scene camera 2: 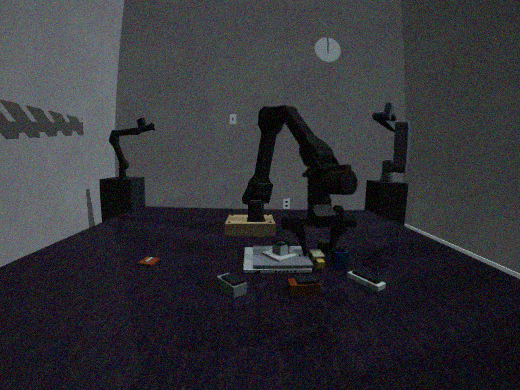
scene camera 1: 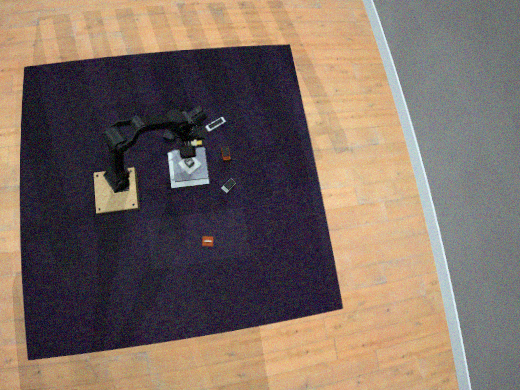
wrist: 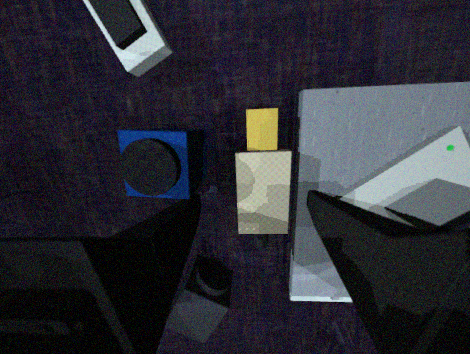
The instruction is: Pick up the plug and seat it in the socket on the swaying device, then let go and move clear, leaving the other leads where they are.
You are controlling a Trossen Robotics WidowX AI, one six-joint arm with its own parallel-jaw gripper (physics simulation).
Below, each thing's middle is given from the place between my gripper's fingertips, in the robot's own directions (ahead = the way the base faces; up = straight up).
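Labels:
From the blue block point(wrist: 165, 163) I can start: it is 5 cm to the left of my hand and 3 cm ahead of it. The dark block point(wrist: 203, 299) is 4 cm to the left of my hand and 8 cm behind it. I see the cream plug point(wrist: 263, 169) 1 cm to the right of my hand, 1 cm ahead of it and 1 cm below it; going by their middles, of the things named here the plug is the nearest to my hand. As for the white-framed bar point(wrist: 137, 40), my hand is 8 cm to the right of it, 13 cm short of it and 1 cm above it. Going by their middles, that bar is the farthest from my hand of the things named here.

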